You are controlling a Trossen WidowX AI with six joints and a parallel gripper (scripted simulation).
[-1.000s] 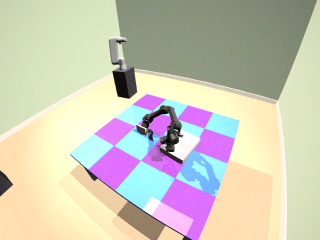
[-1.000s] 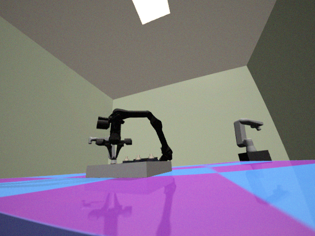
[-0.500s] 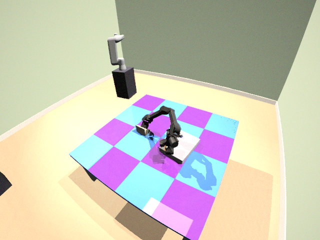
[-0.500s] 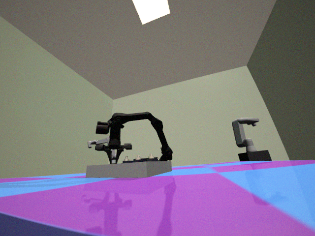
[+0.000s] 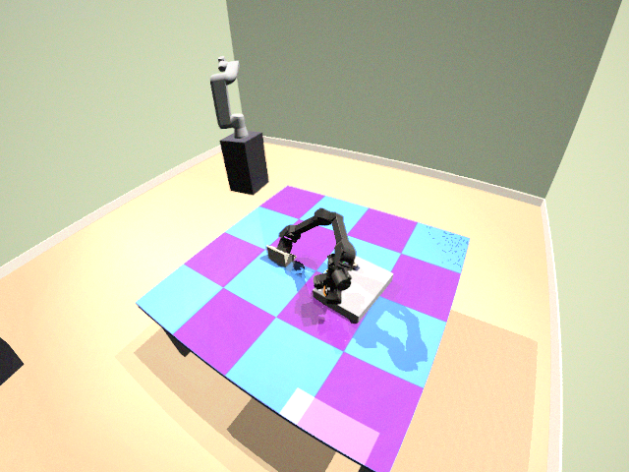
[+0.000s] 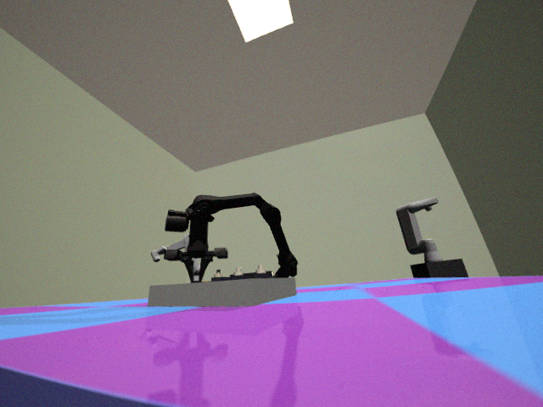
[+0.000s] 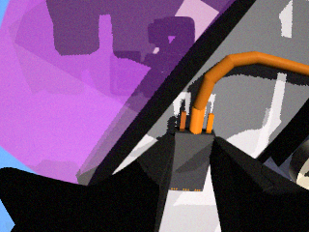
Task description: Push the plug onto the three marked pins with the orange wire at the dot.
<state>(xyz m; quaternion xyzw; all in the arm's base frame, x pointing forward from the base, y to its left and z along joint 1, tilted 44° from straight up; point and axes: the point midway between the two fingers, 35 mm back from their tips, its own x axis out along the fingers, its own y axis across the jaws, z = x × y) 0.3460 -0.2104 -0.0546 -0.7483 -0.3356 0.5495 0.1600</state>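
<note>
Right now the holder is 9 cm ahead of my gripper tip, 11 cm to the left of it and 3 cm below it.
</note>
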